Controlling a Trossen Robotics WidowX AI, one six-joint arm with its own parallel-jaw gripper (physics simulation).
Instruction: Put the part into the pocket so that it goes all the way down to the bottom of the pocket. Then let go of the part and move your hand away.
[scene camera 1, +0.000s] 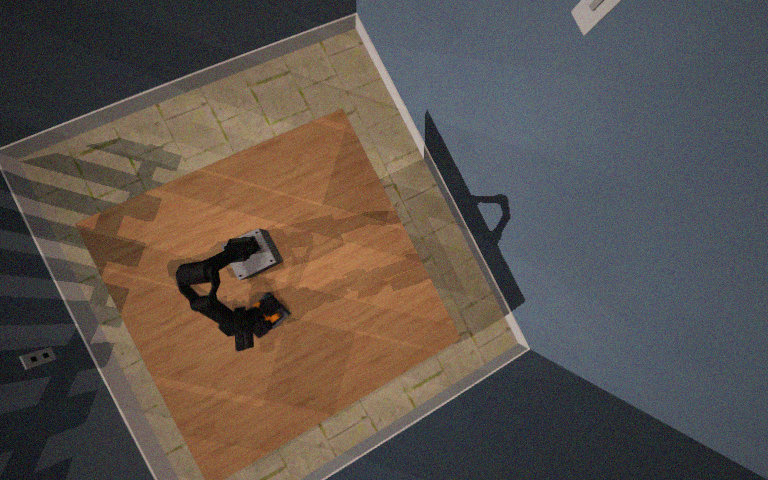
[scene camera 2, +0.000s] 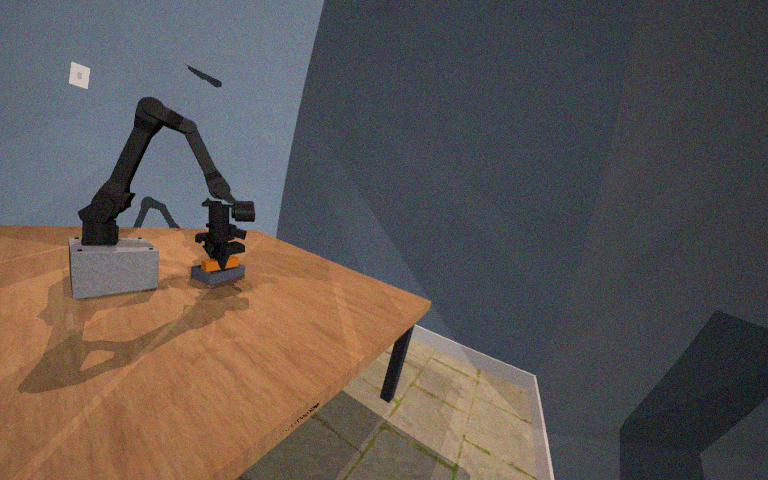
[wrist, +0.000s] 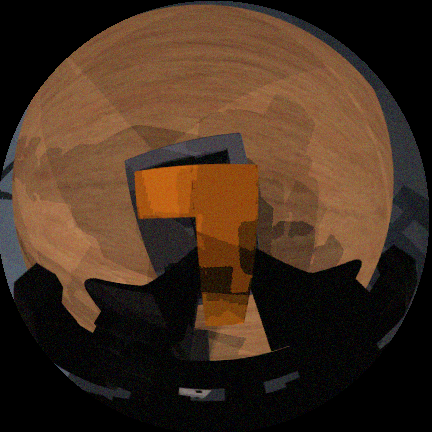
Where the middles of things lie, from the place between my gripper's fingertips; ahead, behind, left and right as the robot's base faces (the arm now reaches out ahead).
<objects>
My hand is 20 mm to the right of the pocket block (wrist: 166, 240), 20 mm above it and 10 mm short of it. From my hand the other things lie so: orange L-shaped part (wrist: 223, 197) (20 mm to the left, 20 mm above).
</objects>
